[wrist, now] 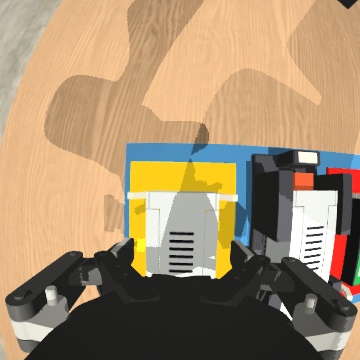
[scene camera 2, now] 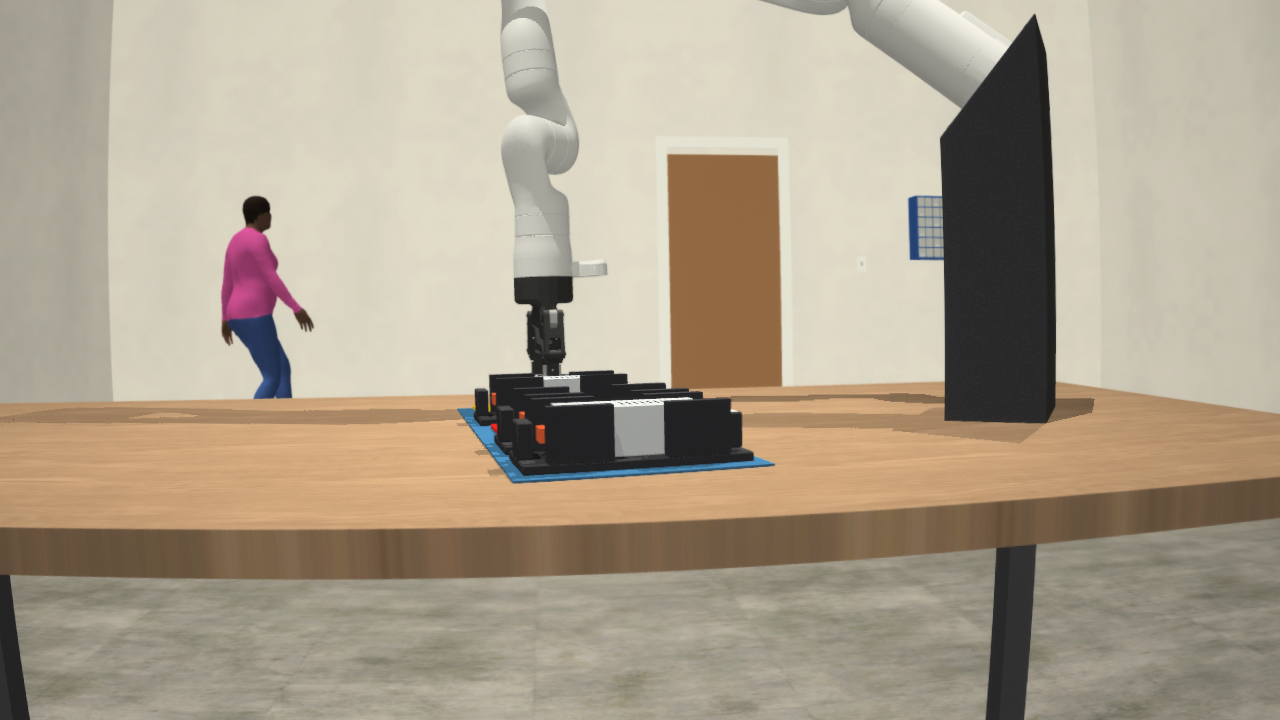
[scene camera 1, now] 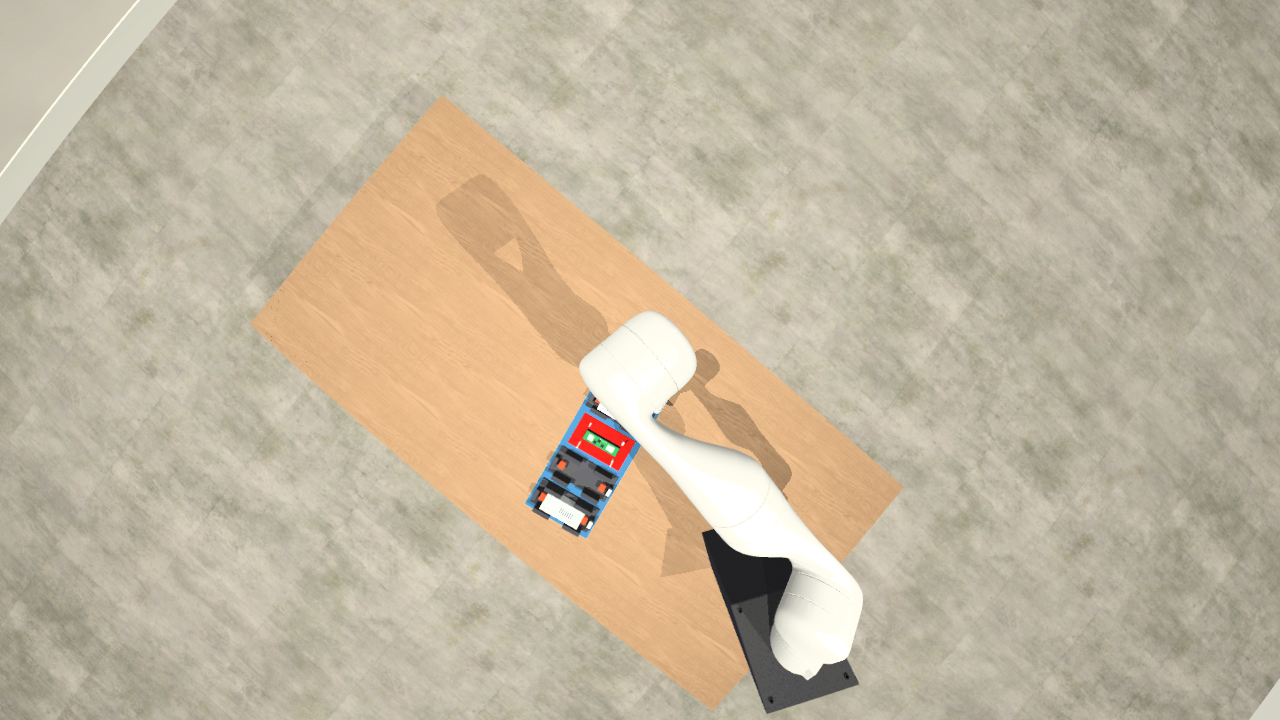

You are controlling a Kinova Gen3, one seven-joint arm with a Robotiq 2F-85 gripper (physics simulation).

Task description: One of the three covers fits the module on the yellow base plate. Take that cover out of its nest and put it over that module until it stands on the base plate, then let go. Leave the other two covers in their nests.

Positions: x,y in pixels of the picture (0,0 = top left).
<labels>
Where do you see a red plate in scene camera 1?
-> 597,426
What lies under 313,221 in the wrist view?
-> A white cover.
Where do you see a white cover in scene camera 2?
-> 639,424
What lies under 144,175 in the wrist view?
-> A yellow base plate.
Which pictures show the gripper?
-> The wrist view and scene camera 2 only.
</labels>
